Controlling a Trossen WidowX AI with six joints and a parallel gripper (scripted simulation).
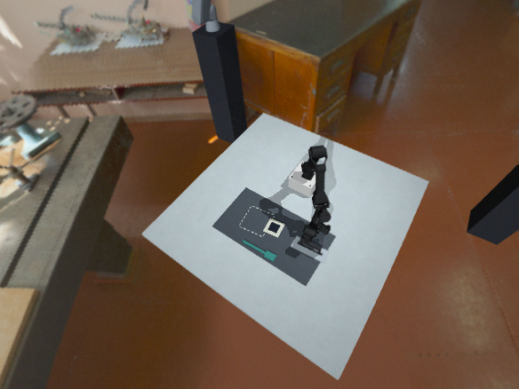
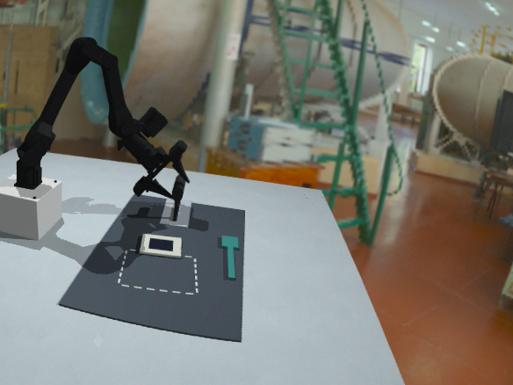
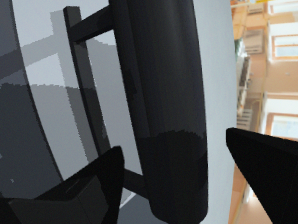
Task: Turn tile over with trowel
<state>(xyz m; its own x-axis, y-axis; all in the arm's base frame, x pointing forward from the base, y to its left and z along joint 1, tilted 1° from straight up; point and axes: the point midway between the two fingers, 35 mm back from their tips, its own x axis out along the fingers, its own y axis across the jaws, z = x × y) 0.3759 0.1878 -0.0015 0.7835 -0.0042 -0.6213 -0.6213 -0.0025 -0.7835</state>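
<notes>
My gripper tip is 1 cm past the black-handled float and 3 cm above it. Also, from my gripper tip: dark mat: 22 cm to the right, 9 cm below; teal trowel: 14 cm ahead, 20 cm to the right, 6 cm below; tile: 3 cm behind, 22 cm to the right, 6 cm below.
</notes>
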